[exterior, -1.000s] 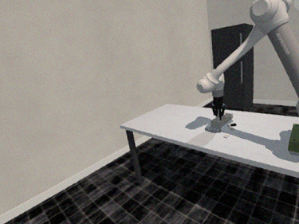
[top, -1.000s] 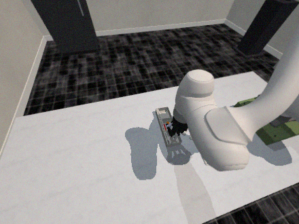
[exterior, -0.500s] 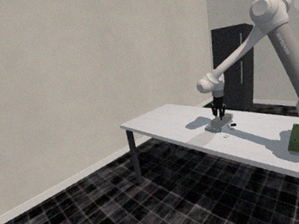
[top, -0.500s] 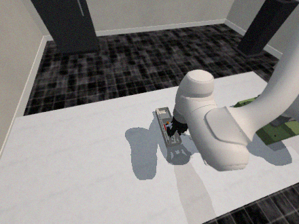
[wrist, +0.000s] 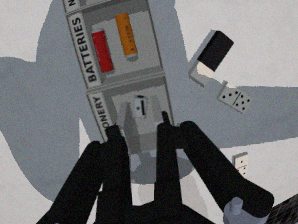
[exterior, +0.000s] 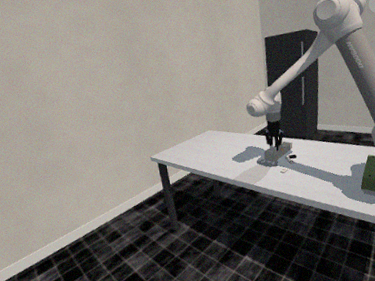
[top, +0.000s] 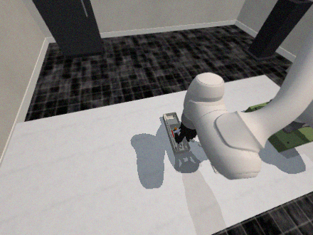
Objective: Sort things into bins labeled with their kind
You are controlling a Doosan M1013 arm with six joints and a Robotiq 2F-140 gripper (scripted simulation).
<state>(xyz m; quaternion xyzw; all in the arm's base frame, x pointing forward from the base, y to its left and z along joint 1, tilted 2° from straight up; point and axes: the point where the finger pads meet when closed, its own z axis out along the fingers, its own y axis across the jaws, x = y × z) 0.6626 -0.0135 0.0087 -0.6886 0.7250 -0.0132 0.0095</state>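
Now: the grey piece 4 cm below my hand. The rest, counted from my hand: red battery 2 cm ahead, 8 cm to the right, 4 cm below; then orange battery 1 cm behind, 9 cm to the right, 4 cm below; then grey bin tray 8 cm to the right, 3 cm below.
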